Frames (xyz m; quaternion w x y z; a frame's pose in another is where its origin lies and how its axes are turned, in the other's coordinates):
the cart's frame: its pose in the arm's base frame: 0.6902 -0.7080 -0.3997 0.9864 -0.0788 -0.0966 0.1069
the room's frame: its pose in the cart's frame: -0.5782 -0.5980 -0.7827 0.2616 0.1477 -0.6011 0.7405
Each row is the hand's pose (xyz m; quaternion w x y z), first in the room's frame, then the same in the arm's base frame.
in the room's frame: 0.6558 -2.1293 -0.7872 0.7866 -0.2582 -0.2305 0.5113
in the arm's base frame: 0.4978 0.0582 0.6025 0.4101 0.0307 0.7305 -0.5452
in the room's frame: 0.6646 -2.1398 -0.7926 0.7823 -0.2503 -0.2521 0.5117
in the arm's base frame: 0.4929 0.0679 0.6125 0.4237 0.0127 0.7246 -0.5434
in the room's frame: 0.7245 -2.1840 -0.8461 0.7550 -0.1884 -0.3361 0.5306
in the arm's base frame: 0.4494 0.1391 0.6504 0.4958 -0.0509 0.6723 -0.5473
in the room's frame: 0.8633 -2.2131 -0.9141 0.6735 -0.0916 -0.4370 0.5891
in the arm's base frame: 0.3260 0.2251 0.6964 0.6209 -0.1051 0.5689 -0.5290
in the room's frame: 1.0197 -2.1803 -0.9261 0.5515 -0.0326 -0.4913 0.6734
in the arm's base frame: 0.1675 0.2379 0.7164 0.7426 -0.0972 0.4712 -0.4658
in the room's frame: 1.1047 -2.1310 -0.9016 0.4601 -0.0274 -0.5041 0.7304
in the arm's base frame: 0.0720 0.2045 0.7119 0.8091 -0.0666 0.4256 -0.3998
